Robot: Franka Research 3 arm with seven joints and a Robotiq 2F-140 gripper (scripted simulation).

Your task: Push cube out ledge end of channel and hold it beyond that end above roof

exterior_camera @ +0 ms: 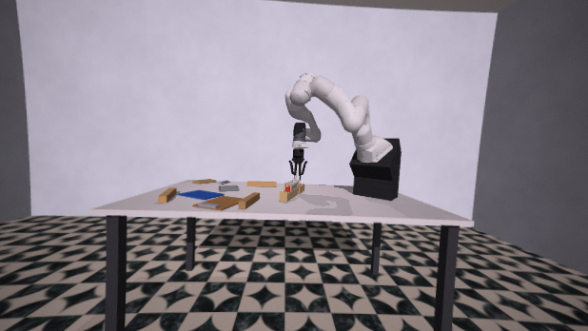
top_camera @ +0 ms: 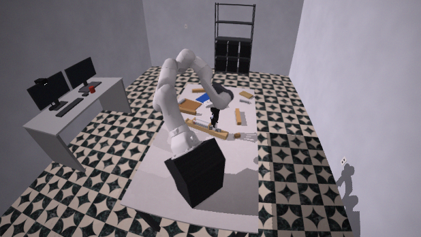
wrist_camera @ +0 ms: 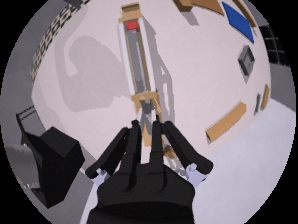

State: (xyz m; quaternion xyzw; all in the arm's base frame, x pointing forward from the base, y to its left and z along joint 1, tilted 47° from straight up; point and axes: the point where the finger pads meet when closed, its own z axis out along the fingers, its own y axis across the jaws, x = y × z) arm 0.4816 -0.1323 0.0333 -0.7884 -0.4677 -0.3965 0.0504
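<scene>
The red cube lies 20 cm to the left of my hand, 7 cm ahead of it and 3 cm below it. Round my hand: grey rod 3 cm below; small wooden block 20 cm to the right, 7 cm below, 1 cm behind; wooden channel 12 cm to the left, 4 cm ahead, 3 cm below.
</scene>
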